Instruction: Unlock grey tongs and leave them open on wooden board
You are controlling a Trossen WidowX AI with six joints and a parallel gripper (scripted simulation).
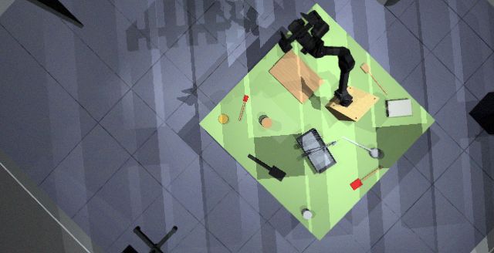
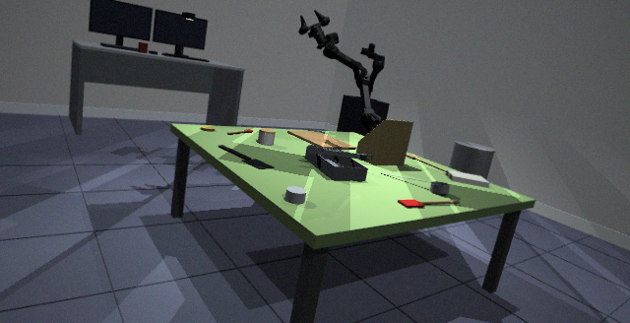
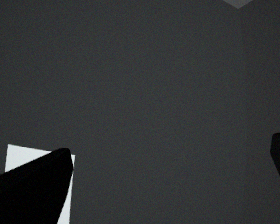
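My gripper tip is now 19 cm short of the roasting tin, 69 cm to the right of it and 68 cm above it. The rest, counted from my gripper tip: wooden board 11 cm behind, 19 cm to the left, 70 cm below; then red-tipped stick 33 cm ahead, 6 cm to the left, 70 cm below; then cork-topped jar 30 cm ahead, 28 cm to the left, 67 cm below.
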